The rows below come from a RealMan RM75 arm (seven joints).
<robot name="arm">
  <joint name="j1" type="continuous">
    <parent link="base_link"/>
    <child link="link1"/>
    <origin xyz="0 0 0.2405" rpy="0 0 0"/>
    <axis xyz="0 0 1"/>
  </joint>
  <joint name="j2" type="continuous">
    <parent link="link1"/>
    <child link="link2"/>
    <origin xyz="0 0 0" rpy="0 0 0"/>
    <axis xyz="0 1 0"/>
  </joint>
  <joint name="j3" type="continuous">
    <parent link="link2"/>
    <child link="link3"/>
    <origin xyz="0 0 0.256" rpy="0 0 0"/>
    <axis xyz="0 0 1"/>
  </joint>
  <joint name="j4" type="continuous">
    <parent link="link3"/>
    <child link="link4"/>
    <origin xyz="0 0 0" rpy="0 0 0"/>
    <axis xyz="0 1 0"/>
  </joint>
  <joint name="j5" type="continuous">
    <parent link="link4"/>
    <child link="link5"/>
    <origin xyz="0 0 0.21" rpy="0 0 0"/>
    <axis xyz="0 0 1"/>
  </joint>
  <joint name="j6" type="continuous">
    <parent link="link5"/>
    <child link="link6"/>
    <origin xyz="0 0 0" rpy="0 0 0"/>
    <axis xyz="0 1 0"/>
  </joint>
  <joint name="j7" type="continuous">
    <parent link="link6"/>
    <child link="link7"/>
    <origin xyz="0 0 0.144" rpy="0 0 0"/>
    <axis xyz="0 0 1"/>
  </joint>
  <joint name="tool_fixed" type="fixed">
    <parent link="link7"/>
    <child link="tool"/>
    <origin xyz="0 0 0" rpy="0 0 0"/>
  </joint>
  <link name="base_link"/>
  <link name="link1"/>
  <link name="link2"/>
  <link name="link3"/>
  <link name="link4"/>
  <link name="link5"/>
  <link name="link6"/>
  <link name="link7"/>
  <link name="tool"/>
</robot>
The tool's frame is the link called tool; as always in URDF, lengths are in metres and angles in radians. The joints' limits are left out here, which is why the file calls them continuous.
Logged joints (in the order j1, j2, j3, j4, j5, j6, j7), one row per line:
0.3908, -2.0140, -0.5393, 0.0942, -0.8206, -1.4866, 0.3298
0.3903, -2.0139, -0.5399, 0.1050, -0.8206, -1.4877, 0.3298
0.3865, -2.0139, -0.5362, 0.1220, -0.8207, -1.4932, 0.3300
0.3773, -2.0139, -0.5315, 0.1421, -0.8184, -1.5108, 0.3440
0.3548, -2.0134, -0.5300, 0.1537, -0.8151, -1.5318, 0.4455
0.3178, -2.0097, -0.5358, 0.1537, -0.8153, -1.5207, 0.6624
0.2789, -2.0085, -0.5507, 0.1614, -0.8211, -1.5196, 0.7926
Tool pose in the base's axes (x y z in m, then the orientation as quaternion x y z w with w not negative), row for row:
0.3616, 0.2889, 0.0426, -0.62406, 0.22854, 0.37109, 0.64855
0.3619, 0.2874, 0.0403, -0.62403, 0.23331, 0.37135, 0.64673
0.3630, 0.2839, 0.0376, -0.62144, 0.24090, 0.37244, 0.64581
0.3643, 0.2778, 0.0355, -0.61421, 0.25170, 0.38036, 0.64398
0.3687, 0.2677, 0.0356, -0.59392, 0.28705, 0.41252, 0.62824
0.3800, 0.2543, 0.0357, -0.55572, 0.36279, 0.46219, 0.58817
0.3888, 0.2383, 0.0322, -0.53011, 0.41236, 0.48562, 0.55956
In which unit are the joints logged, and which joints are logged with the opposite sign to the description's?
The joints are logged in radians. Opposite sign: j2.
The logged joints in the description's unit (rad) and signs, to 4 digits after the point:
0.3908, 2.0140, -0.5393, 0.0942, -0.8206, -1.4866, 0.3298
0.3903, 2.0139, -0.5399, 0.1050, -0.8206, -1.4877, 0.3298
0.3865, 2.0139, -0.5362, 0.1220, -0.8207, -1.4932, 0.3300
0.3773, 2.0139, -0.5315, 0.1421, -0.8184, -1.5108, 0.3440
0.3548, 2.0134, -0.5300, 0.1537, -0.8151, -1.5318, 0.4455
0.3178, 2.0097, -0.5358, 0.1537, -0.8153, -1.5207, 0.6624
0.2789, 2.0085, -0.5507, 0.1614, -0.8211, -1.5196, 0.7926

